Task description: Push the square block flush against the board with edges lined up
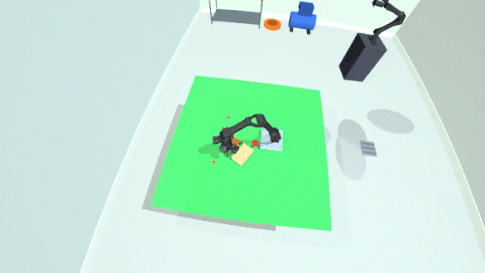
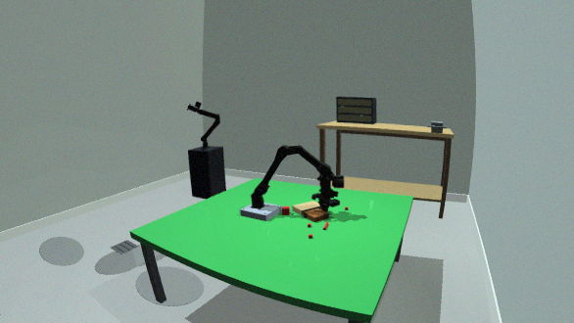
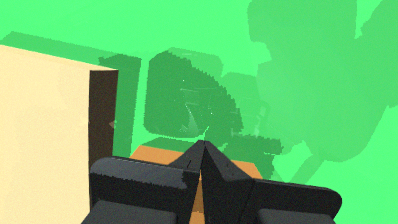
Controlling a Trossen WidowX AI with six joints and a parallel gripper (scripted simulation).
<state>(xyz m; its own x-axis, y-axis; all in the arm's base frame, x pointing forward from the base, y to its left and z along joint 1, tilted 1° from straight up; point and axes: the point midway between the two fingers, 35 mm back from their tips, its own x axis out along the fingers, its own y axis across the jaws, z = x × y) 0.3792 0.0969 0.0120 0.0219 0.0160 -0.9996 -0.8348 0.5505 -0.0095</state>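
The square block is 5 cm to the right of my gripper tip, 4 cm behind it and 1 cm above it. Also, from my gripper tip: red cube 22 cm behind, 6 cm to the right, 1 cm above; then board 12 cm behind, 4 cm to the left, 1 cm above.
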